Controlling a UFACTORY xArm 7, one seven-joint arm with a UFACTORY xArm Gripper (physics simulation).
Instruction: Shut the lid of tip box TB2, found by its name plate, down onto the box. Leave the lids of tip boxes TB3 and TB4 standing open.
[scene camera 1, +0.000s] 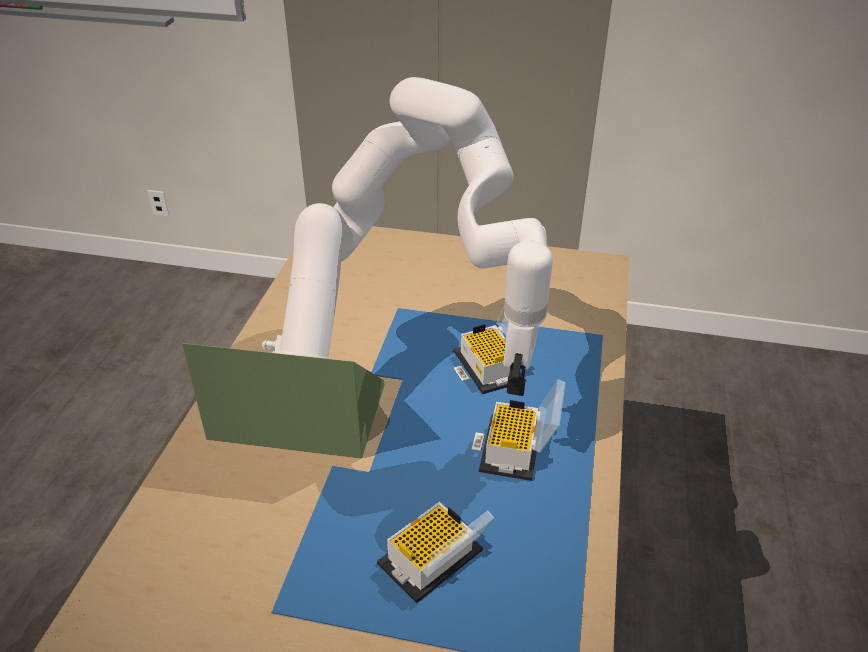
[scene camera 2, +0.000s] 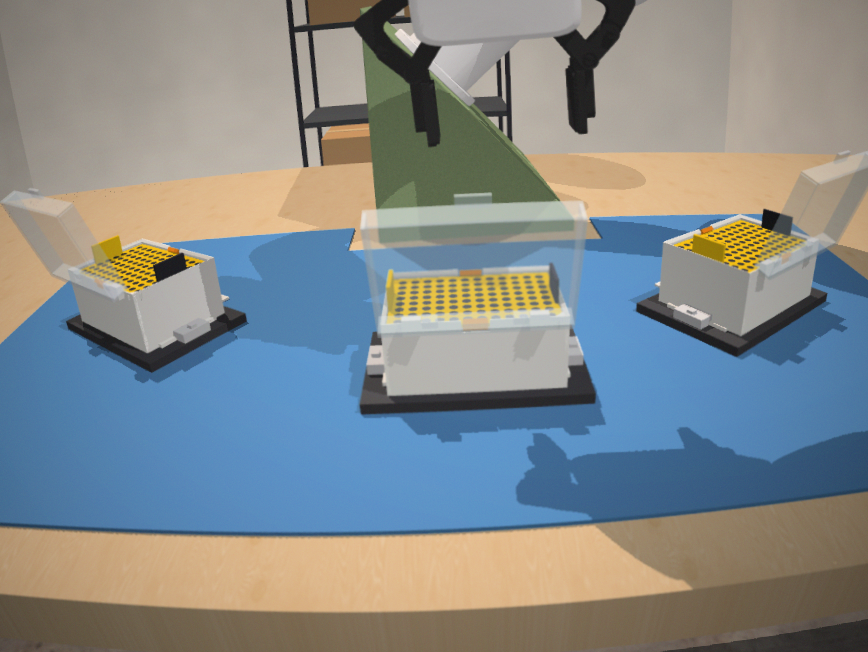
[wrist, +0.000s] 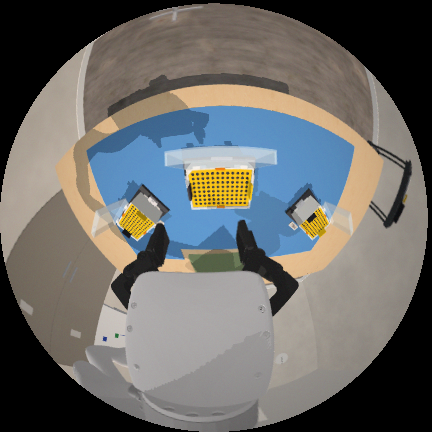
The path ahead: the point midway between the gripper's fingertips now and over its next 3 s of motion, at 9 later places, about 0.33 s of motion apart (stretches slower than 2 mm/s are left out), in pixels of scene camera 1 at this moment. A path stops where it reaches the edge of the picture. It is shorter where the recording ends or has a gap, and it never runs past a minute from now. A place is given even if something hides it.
My gripper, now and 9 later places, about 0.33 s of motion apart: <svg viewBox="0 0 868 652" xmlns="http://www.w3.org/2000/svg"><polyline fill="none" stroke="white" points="519,376 514,374 457,378 457,377 454,351 481,287 480,288 481,287 480,287 480,287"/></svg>
